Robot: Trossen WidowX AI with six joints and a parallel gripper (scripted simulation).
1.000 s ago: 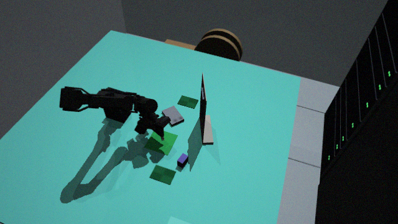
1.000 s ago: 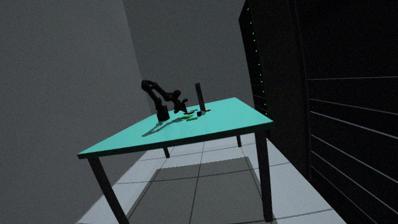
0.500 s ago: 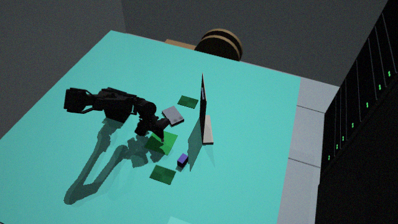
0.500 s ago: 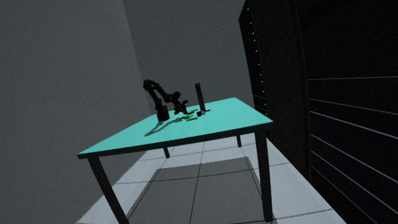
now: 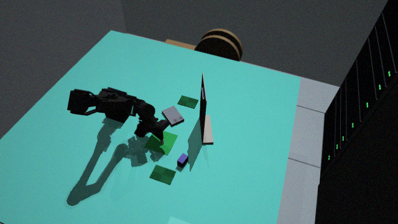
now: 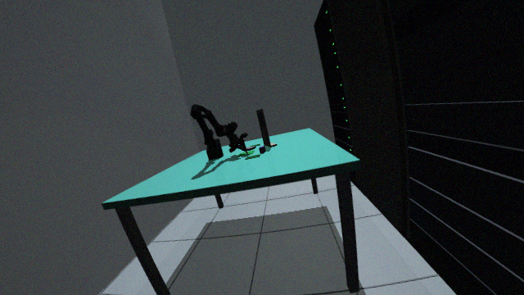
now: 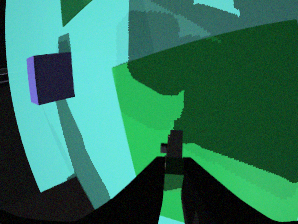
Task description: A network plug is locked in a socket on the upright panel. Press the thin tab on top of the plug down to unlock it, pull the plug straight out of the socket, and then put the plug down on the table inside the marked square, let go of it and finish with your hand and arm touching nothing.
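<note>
Now: the green marked square 10 mm behind my gripper tip and 20 mm below it. The rest, counted from my gripper tip: purple cube (120 mm ahead, 90 mm to the right); then grey pad (10 mm ahead, 160 mm to the left, 10 mm below); then network plug (right at my gripper tip).
</note>
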